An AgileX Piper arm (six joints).
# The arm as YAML. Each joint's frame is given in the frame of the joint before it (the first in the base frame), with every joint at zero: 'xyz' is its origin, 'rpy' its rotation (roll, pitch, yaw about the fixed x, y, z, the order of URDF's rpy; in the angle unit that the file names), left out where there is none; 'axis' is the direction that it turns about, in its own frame. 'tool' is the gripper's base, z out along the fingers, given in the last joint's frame.
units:
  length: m
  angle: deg
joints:
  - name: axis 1
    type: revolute
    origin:
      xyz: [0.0, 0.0, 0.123]
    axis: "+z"
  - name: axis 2
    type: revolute
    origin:
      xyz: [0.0, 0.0, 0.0]
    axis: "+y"
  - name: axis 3
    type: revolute
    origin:
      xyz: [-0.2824, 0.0, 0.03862]
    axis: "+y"
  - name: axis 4
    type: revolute
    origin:
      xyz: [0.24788, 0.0, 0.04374]
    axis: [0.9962, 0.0, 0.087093]
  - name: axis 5
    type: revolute
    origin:
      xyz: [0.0, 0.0, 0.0]
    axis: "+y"
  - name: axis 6
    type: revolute
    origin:
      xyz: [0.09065, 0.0, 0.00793]
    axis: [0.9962, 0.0, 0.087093]
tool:
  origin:
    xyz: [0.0, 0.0, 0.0]
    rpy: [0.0, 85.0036, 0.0]
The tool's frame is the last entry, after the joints.
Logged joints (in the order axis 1, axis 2, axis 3, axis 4, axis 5, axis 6), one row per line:
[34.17, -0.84, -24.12, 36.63, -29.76, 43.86]
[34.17, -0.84, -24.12, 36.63, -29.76, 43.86]
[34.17, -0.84, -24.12, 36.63, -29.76, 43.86]
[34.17, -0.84, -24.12, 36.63, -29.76, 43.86]
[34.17, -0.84, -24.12, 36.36, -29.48, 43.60]
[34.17, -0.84, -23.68, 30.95, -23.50, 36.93]
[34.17, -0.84, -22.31, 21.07, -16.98, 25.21]
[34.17, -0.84, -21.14, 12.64, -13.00, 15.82]
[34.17, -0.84, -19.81, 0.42, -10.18, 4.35]
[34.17, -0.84, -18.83, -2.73, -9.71, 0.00]
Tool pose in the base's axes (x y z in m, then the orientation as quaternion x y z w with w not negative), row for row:
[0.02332, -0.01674, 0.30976, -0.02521, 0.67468, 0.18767, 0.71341]
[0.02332, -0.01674, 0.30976, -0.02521, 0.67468, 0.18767, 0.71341]
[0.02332, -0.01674, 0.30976, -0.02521, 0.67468, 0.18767, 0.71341]
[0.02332, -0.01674, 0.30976, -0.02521, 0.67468, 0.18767, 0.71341]
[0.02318, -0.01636, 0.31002, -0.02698, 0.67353, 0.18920, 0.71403]
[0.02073, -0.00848, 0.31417, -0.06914, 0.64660, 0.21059, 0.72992]
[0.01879, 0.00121, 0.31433, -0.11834, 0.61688, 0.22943, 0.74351]
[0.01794, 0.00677, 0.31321, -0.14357, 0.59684, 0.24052, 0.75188]
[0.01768, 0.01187, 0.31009, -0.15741, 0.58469, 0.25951, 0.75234]
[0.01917, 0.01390, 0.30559, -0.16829, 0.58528, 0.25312, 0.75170]
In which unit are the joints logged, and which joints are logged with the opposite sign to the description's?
The joints are logged in degrees. Opposite sign: axis 4, axis 5.
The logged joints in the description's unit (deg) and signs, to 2 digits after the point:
[34.17, -0.84, -24.12, -36.63, 29.76, 43.86]
[34.17, -0.84, -24.12, -36.63, 29.76, 43.86]
[34.17, -0.84, -24.12, -36.63, 29.76, 43.86]
[34.17, -0.84, -24.12, -36.63, 29.76, 43.86]
[34.17, -0.84, -24.12, -36.36, 29.48, 43.60]
[34.17, -0.84, -23.68, -30.95, 23.50, 36.93]
[34.17, -0.84, -22.31, -21.07, 16.98, 25.21]
[34.17, -0.84, -21.14, -12.64, 13.00, 15.82]
[34.17, -0.84, -19.81, -0.42, 10.18, 4.35]
[34.17, -0.84, -18.83, 2.73, 9.71, 0.00]

